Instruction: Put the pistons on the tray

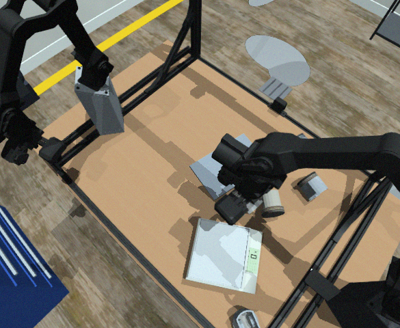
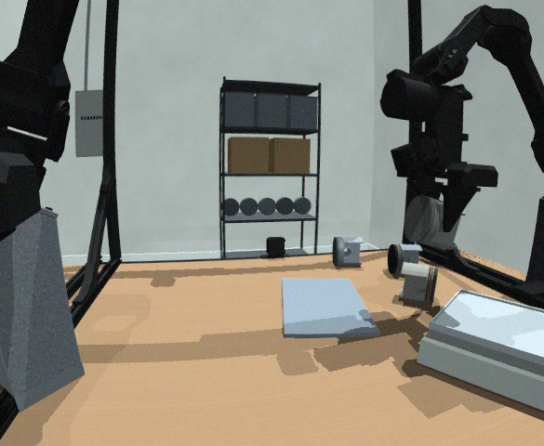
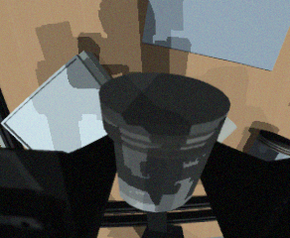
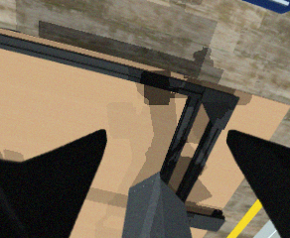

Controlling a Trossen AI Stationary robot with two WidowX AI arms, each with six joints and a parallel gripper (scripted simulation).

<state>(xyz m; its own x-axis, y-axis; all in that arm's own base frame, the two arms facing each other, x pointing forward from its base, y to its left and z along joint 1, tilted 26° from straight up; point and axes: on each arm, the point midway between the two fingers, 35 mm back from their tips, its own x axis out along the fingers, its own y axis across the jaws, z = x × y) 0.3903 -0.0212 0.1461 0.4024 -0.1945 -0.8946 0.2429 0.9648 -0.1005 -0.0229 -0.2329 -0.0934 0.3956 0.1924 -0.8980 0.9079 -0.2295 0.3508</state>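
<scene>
The flat steel tray lies 130 mm behind my left hand, 130 mm to the right of it and 200 mm below it.
</scene>
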